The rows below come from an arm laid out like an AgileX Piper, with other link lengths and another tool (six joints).
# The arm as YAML. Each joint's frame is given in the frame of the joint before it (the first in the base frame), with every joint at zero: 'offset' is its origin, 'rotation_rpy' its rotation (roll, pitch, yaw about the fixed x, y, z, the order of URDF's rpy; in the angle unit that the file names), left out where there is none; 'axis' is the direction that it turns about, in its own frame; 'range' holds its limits. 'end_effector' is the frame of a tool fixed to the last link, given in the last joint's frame.
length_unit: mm
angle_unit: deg
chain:
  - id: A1
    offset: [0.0, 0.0, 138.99]
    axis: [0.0, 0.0, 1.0]
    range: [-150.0, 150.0]
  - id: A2
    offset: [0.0, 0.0, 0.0]
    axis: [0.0, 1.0, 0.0]
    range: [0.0, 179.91]
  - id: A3
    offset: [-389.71, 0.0, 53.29]
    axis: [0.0, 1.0, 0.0]
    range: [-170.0, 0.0]
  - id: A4
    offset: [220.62, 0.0, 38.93]
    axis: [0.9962, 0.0, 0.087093]
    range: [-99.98, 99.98]
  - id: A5
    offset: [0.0, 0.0, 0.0]
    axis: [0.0, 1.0, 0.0]
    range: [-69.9, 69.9]
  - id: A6
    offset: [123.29, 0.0, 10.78]
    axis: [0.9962, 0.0, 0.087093]
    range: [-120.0, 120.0]
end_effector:
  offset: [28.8, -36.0, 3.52]
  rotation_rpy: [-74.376, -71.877, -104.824]
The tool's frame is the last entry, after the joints.
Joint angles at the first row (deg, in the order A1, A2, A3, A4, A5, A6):
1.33, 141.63, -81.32, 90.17, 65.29, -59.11
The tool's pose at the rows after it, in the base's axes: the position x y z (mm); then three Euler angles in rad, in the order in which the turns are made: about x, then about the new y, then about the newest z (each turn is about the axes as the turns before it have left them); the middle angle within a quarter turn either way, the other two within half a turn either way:
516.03, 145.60, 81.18, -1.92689, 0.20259, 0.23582
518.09, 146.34, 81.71, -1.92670, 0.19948, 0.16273
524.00, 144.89, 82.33, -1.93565, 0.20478, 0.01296
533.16, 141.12, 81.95, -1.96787, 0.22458, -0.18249
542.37, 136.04, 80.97, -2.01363, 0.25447, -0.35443
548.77, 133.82, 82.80, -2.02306, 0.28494, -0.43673
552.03, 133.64, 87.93, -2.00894, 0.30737, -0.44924
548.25, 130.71, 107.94, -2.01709, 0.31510, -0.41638
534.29, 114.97, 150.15, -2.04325, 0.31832, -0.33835
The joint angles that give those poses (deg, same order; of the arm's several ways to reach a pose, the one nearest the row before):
2.22, 141.63, -81.33, 90.17, 65.31, -61.06
2.34, 141.63, -81.32, 90.12, 65.36, -65.19
2.34, 141.63, -81.32, 90.12, 64.79, -73.87
2.34, 141.63, -81.32, 90.11, 62.70, -85.47
2.34, 141.63, -81.32, 90.24, 59.67, -96.01
2.34, 141.63, -81.32, 91.66, 58.33, -101.61
2.34, 141.33, -81.32, 93.24, 58.33, -102.67
2.16, 138.53, -80.61, 91.96, 57.72, -98.56
0.61, 132.29, -79.01, 87.01, 57.46, -88.64

